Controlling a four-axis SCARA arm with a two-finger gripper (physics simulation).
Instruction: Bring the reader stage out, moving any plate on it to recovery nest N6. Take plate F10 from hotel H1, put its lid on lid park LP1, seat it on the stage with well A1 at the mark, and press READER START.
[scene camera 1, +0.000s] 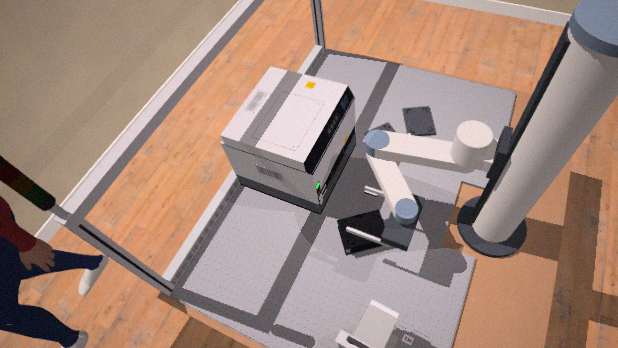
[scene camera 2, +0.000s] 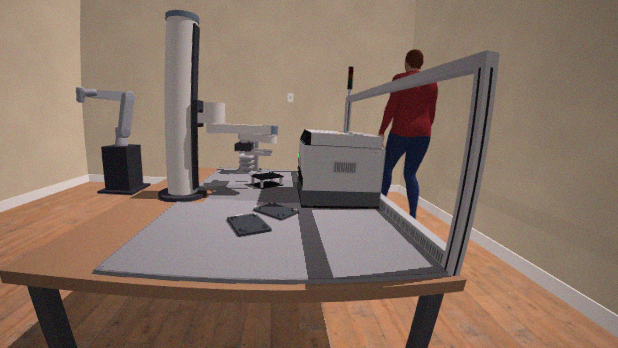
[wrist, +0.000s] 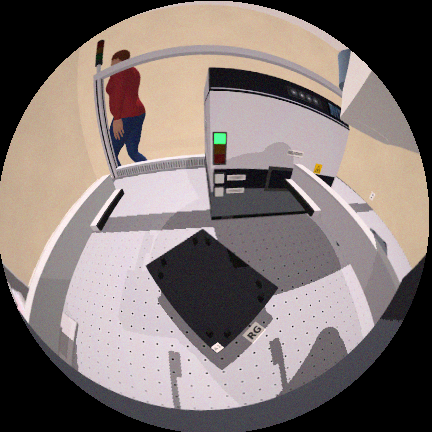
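Pixels of known places: gripper, fingertip midpoint: (scene camera 1: 356, 207) (scene camera 2: 271, 152) (wrist: 202, 172); arm's base, origin of the base link: (scene camera 1: 490, 226) (scene camera 2: 183, 194).
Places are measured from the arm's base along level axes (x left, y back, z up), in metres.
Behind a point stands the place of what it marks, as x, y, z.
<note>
The white reader (scene camera 1: 280, 120) {0.066, -0.800, 0.359} (scene camera 2: 340, 170) {-0.173, -0.784, 0.195} (wrist: 270, 120) {0.087, -0.617, 0.255} stands on the mat with its green light lit. No stage shows outside its front; a dark slot window (wrist: 279, 178) {0.041, -0.616, 0.128} and two small square buttons (wrist: 219, 184) {0.183, -0.609, 0.122} are low on the front, their labels too small to read. My gripper (scene camera 1: 357, 209) {0.219, -0.457, 0.213} (wrist: 202, 172) {0.219, -0.457, 0.213} is open and empty, fingers towards the reader, above the mat near the black raised stand (scene camera 1: 360, 232) (scene camera 2: 267, 176) {0.192, -0.436, 0.073} (wrist: 210, 285) {0.218, -0.424, 0.073} labelled RG. A hotel (scene camera 1: 377, 322) {0.547, -0.261, 0.242} stands at the near end in scene camera 1, with a label beside it. Plate F10 cannot be identified.
Two flat dark nests (scene camera 1: 419, 121) {-0.383, -0.394, 0.024} (scene camera 2: 249, 224) {-0.406, -0.405, 0.025} (scene camera 2: 276, 210) {-0.245, -0.501, 0.023} lie beyond the arm. The arm column (scene camera 1: 545, 140) {0.072, -0.020, 0.603} (scene camera 2: 181, 105) {-0.067, -0.032, 0.458} stands at the table side. A guard frame (scene camera 2: 472, 150) {-0.716, -1.004, 0.366} (wrist: 200, 50) {0.207, -1.006, 0.584} runs behind the reader. A person (scene camera 1: 20, 250) (scene camera 2: 412, 105) (wrist: 125, 95) is outside it.
</note>
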